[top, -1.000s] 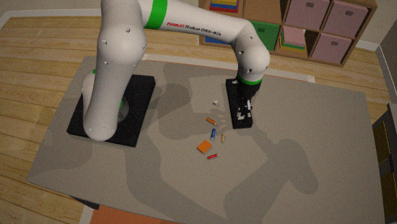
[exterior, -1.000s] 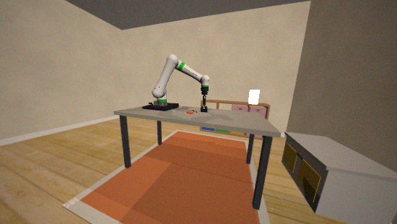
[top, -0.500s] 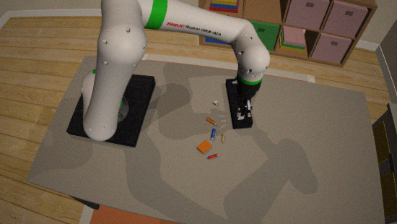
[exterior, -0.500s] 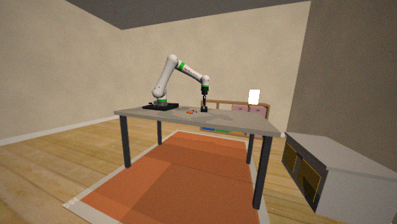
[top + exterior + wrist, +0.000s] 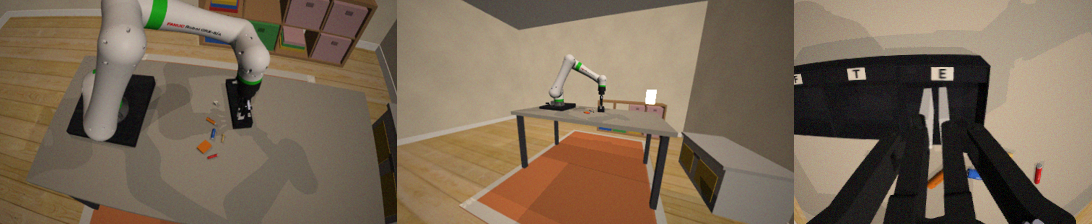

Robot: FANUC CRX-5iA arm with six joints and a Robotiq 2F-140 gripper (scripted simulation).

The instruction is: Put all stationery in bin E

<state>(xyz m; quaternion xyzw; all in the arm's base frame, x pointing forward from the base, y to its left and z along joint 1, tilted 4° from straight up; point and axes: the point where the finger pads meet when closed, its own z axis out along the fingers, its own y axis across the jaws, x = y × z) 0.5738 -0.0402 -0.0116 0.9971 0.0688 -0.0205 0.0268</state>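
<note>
Now: hand 8 cm to the right of the long black bin and 3 cm above it. The rest, counted from my hand: orange marker: 13 cm behind, 1 cm to the right, 4 cm below; then small yellow piece: 8 cm behind, 9 cm to the right, 4 cm below; then white die: 10 cm behind, 9 cm to the left, 4 cm below.
</note>
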